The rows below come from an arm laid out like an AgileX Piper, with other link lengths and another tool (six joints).
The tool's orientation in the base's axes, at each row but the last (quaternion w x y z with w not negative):
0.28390 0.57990 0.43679 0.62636
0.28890 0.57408 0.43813 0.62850
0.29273 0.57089 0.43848 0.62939
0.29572 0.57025 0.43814 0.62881
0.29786 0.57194 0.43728 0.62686
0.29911 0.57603 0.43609 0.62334
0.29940 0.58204 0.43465 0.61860
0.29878 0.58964 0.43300 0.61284
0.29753 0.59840 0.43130 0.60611
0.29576 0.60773 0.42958 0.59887
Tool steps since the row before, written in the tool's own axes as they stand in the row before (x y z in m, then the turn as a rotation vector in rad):
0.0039 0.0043 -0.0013 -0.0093 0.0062 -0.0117
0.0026 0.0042 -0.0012 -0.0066 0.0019 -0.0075
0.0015 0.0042 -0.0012 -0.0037 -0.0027 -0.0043
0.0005 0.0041 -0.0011 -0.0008 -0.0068 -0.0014
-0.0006 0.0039 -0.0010 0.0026 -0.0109 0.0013
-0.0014 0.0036 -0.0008 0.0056 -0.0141 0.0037
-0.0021 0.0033 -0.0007 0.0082 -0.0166 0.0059
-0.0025 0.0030 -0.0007 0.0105 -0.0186 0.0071
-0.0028 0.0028 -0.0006 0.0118 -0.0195 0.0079
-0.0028 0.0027 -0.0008 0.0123 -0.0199 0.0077
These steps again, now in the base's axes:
-0.0013 0.0011 0.0057 -0.0089 -0.0134 0.0016
-0.0010 0.0001 0.0050 -0.0059 -0.0082 -0.0011
-0.0009 -0.0008 0.0045 -0.0039 -0.0030 -0.0039
-0.0006 -0.0016 0.0039 -0.0021 0.0020 -0.0064
-0.0004 -0.0024 0.0032 -0.0005 0.0073 -0.0086
-0.0001 -0.0030 0.0026 0.0009 0.0119 -0.0101
0.0001 -0.0034 0.0020 0.0024 0.0157 -0.0113
0.0001 -0.0037 0.0015 0.0030 0.0188 -0.0121
0.0001 -0.0038 0.0012 0.0035 0.0205 -0.0123
-0.0001 -0.0038 0.0011 0.0032 0.0210 -0.0124

